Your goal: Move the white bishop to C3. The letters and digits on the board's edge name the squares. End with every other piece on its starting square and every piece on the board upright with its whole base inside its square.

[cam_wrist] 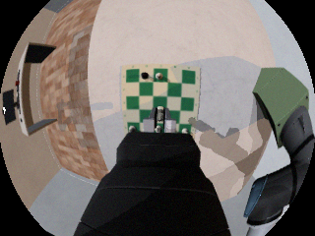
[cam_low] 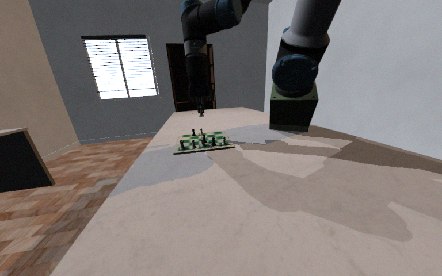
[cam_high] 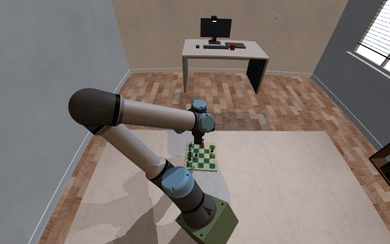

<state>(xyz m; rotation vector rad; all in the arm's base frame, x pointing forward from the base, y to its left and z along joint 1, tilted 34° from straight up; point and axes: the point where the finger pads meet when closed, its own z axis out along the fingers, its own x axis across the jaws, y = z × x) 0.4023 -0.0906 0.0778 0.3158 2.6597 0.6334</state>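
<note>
Now: hand 14 cm above the green-and-white chessboard. From my hand the other things lie so: pale piece (1 cm below).
</note>
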